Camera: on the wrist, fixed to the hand. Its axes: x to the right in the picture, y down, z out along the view.
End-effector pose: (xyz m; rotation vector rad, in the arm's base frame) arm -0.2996 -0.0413 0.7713 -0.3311 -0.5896 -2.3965
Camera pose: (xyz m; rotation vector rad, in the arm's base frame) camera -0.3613 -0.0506 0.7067 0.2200 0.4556 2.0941
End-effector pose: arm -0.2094 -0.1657 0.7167 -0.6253 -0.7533 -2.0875
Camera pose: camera -0.2802 -0.1994 0.6729 0.3016 0.8805 2.1726
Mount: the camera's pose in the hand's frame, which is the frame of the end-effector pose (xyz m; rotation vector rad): 0.0279 -0.0543 -0.0659 -0.2483 -0.3142 -1.5910
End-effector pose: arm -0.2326 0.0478 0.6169 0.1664 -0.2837 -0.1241
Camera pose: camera -0.1924 0.0002 0.5522 0.0896 -0.3882 -1.7671
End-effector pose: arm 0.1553 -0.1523 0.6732 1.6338 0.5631 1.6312
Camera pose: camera 0.1041 -0.0844 0.6443 0.6993 1.0256 0.2235
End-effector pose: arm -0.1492 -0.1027 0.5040 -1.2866 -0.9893 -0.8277
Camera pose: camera -0.1804 -0.1735 0.5497 -0.5949 -2.2481 -1.9863
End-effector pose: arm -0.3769 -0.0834 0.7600 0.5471 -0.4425 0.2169
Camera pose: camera -0.3124 -0.0905 0.6979 0.5487 -0.2224 -1.4437
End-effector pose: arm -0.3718 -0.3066 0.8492 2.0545 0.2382 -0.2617
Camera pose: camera -0.3546 -0.2214 0.8267 1.1248 1.5672 -1.3817
